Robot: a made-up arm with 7 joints. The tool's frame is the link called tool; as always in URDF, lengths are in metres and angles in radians. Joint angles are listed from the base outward.
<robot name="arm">
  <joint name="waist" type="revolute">
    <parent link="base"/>
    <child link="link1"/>
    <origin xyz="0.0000 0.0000 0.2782" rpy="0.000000 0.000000 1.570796"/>
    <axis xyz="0 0 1"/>
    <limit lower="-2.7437" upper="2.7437"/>
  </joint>
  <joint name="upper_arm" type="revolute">
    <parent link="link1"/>
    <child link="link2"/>
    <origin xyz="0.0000 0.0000 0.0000" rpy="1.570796 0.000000 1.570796"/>
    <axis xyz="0 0 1"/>
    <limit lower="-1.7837" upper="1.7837"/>
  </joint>
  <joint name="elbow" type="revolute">
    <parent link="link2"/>
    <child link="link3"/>
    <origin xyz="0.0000 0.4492 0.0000" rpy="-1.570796 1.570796 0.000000"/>
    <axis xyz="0 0 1"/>
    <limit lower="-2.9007" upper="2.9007"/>
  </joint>
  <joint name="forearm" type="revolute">
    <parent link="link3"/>
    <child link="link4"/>
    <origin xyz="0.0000 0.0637 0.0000" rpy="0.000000 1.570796 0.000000"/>
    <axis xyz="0 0 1"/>
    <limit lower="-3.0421" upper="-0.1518"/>
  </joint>
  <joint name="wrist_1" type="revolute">
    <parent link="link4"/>
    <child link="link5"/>
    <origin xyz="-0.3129 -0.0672 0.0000" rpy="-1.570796 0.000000 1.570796"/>
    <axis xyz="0 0 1"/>
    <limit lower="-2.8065" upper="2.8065"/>
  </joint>
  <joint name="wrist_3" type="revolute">
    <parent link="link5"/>
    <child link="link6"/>
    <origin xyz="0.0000 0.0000 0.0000" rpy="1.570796 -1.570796 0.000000"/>
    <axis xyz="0 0 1"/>
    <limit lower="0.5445" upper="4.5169"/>
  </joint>
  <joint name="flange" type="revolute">
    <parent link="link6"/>
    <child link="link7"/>
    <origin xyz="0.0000 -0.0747 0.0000" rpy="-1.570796 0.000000 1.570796"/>
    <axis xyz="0 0 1"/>
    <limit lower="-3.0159" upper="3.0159"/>
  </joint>
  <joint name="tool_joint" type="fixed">
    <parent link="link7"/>
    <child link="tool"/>
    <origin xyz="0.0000 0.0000 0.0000" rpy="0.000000 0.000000 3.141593"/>
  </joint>
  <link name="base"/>
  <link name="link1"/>
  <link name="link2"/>
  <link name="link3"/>
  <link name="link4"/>
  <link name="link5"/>
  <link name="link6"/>
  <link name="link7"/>
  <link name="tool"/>
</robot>
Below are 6 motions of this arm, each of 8 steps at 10 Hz.
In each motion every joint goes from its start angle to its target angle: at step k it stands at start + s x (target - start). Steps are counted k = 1, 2, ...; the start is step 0. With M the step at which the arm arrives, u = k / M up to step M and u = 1 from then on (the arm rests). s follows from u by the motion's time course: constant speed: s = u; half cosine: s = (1 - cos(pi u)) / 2; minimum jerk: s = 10 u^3 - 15 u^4 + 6 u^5.
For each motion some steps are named. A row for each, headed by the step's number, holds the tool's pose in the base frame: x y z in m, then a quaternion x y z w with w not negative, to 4 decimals.
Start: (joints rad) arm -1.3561 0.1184 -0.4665 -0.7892 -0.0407 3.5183 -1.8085
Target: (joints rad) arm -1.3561 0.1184 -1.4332 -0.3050 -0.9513 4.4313 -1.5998
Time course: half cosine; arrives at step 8
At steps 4, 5, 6, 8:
4: -0.0329 -0.1755 0.9909 -0.0471 0.2331 -0.5623 0.7920
5: -0.0346 -0.1534 0.9831 -0.1170 0.3506 -0.6343 0.6790
6: -0.0350 -0.1349 0.9773 -0.1465 0.4574 -0.6711 0.5647
8: -0.0333 -0.1177 0.9733 -0.1473 0.5531 -0.6846 0.4514

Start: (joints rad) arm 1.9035 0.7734 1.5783 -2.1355 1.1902 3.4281 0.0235
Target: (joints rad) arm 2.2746 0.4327 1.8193 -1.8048 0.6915 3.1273 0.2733
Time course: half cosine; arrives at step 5
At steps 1, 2, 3, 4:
1: -0.4510 0.1466 0.5244 -0.5423 -0.6501 0.4952 0.1949
2: -0.4655 0.0754 0.5894 -0.4357 -0.6835 0.5439 0.2173
3: -0.4564 -0.0222 0.6690 -0.2940 -0.7152 0.5905 0.2308
4: -0.4253 -0.1035 0.7299 -0.1753 -0.7318 0.6159 0.2332

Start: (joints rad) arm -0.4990 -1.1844 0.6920 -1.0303 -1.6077 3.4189 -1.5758
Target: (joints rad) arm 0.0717 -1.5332 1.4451 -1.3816 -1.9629 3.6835 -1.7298
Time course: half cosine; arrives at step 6
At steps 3, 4, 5, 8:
3: -0.4897 0.4168 0.4926 -0.6519 -0.0830 -0.0841 0.7490
4: -0.5375 0.3618 0.3872 -0.7327 -0.1605 -0.1035 0.6532
5: -0.5601 0.3107 0.3091 -0.7754 -0.2252 -0.1303 0.5754
8: -0.5653 0.2902 0.2807 -0.7870 -0.2499 -0.1428 0.5457

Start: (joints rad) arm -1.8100 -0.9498 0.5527 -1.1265 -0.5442 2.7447 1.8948
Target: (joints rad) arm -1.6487 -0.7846 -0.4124 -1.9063 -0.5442 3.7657 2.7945
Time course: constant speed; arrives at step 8
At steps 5, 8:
5: 0.0440 0.1771 0.9267 0.0318 0.2770 -0.9540 0.1101
8: -0.1067 0.1023 0.8530 0.1483 0.2478 -0.9182 0.2710

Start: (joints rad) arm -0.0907 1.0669 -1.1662 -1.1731 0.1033 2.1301 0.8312
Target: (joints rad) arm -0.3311 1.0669 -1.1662 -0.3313 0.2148 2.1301 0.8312
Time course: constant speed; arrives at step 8
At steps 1, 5, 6, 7, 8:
1: 0.6537 -0.3978 0.5136 0.6205 -0.6490 0.1774 0.4028
5: 0.6810 -0.3648 0.6055 0.6320 -0.5903 0.3317 0.3768
6: 0.6827 -0.3518 0.6256 0.6334 -0.5712 0.3679 0.3703
7: 0.6825 -0.3371 0.6441 0.6344 -0.5502 0.4030 0.3639
8: 0.6803 -0.3209 0.6607 0.6348 -0.5276 0.4369 0.3574

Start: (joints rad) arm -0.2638 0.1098 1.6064 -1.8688 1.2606 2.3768 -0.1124
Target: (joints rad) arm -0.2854 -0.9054 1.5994 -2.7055 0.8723 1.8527 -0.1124
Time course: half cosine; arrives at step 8
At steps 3, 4, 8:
3: 0.0756 0.4218 0.6022 -0.8605 -0.3578 0.1514 0.3296
4: 0.0290 0.4128 0.5320 -0.8978 -0.3743 0.1477 0.1790
8: -0.0129 0.3159 0.3671 0.9353 0.2603 -0.1447 0.1909

